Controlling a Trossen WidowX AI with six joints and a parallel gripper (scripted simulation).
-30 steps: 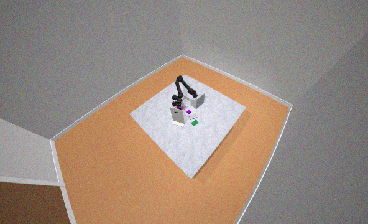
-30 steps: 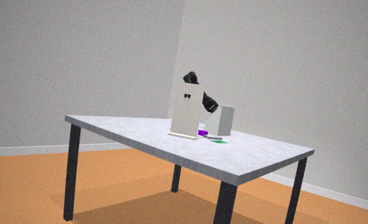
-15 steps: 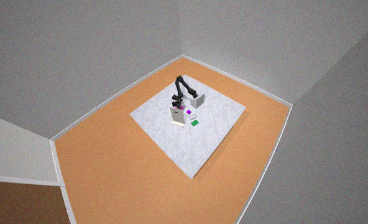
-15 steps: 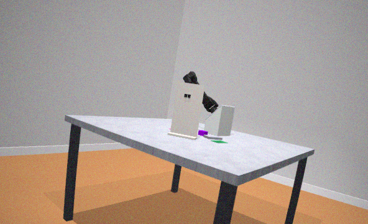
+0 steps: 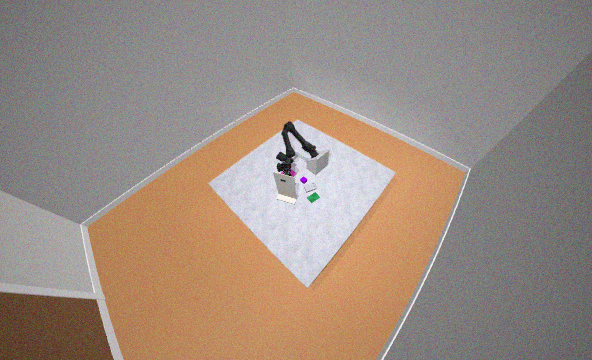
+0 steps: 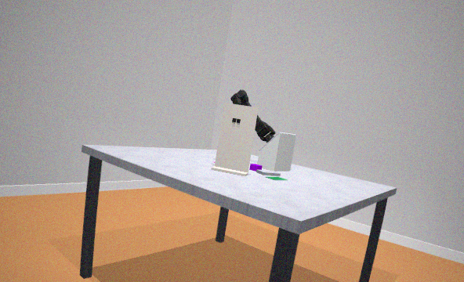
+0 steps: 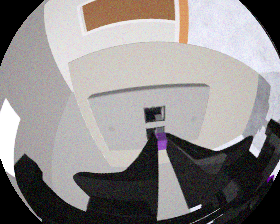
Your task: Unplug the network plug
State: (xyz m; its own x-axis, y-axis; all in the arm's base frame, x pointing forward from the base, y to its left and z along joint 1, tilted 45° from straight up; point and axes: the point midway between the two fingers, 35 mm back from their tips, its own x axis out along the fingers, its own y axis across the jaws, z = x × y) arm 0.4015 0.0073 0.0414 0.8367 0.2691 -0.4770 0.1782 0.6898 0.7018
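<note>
My gripper tip is 190 mm past the magenta patch, 150 mm to the left of it and 240 mm above it. From my gripper tip the other things lie so: grey panel: 30 mm ahead, 100 mm below; purple plug: 10 mm ahead.
</note>
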